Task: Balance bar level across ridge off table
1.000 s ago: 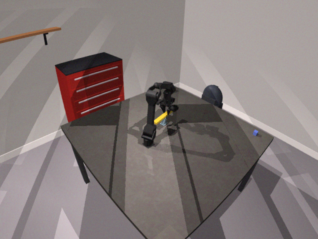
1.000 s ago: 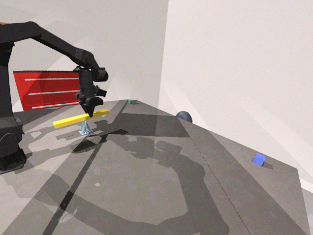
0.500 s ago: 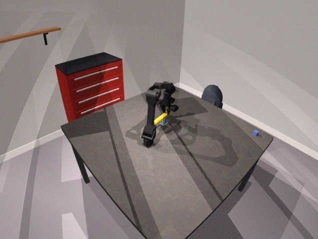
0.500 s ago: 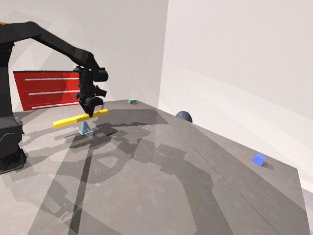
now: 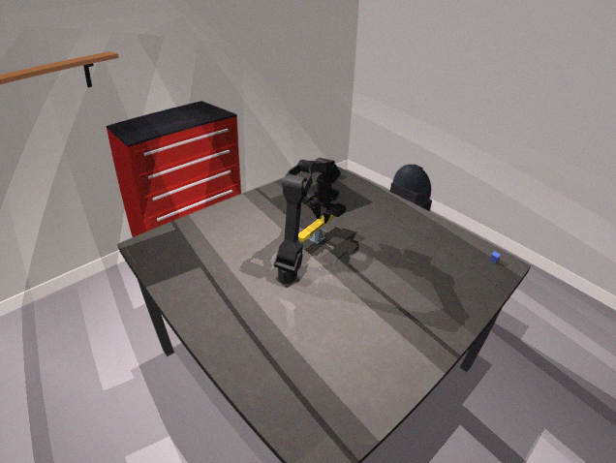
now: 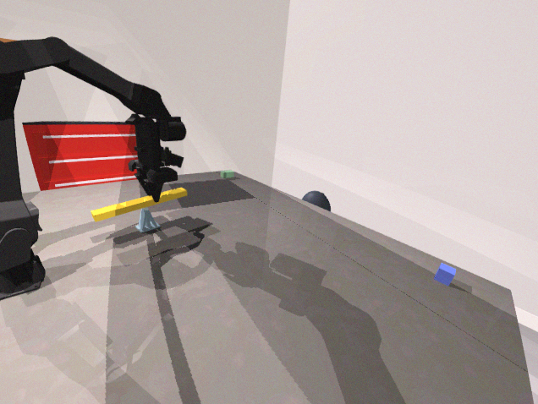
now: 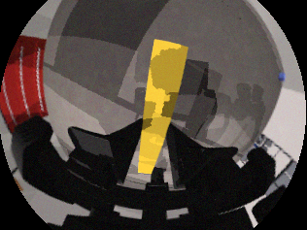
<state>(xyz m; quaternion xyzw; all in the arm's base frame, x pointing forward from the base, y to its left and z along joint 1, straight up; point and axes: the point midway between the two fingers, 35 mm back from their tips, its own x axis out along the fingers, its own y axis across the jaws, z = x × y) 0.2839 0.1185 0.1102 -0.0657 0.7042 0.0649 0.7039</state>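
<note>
The yellow bar lies 3 cm behind my gripper tip and 1 cm to the right of it. From my gripper tip the other things lie so: small green block 46 cm ahead, 38 cm to the left, 6 cm below; then small blue cube 62 cm to the right, 46 cm ahead, 6 cm below.
</note>
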